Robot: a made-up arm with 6 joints.
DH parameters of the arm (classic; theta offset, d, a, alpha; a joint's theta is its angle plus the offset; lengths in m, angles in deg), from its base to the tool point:
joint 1: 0 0.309 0 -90
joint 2: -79.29 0 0.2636 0
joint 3: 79.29 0 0.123 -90
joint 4: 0 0.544 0 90
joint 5: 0 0 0.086 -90
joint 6: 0 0.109 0 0
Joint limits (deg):
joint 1: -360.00..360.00
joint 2: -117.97..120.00
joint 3: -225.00..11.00
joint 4: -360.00..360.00
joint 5: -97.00..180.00
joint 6: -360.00..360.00
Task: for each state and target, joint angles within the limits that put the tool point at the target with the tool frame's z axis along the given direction. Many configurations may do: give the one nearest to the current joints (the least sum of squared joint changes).
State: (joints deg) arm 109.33 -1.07 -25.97 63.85 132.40 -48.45
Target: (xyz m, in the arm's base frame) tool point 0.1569 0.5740 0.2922 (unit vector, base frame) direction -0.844 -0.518 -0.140
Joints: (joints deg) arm 65.18 13.87 -72.93 45.24 129.43 -48.45
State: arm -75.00 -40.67 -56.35 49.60 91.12 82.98
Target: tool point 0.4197 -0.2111 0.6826 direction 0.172 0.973 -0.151
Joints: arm -43.64 -33.01 -59.82 81.45 123.64 82.98
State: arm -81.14 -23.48 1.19 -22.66 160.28 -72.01
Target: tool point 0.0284 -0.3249 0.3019 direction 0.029 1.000 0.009
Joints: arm -87.95 -32.38 -27.39 7.46 150.08 -72.01
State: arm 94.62 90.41 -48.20 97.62 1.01 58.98
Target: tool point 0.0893 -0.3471 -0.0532 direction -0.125 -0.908 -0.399
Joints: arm 96.42 93.76 -21.34 116.40 14.60 58.98
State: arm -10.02 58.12 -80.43 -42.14 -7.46 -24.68
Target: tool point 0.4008 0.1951 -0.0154 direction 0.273 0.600 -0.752
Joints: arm 9.92 24.37 -34.73 -66.99 -36.23 -24.68
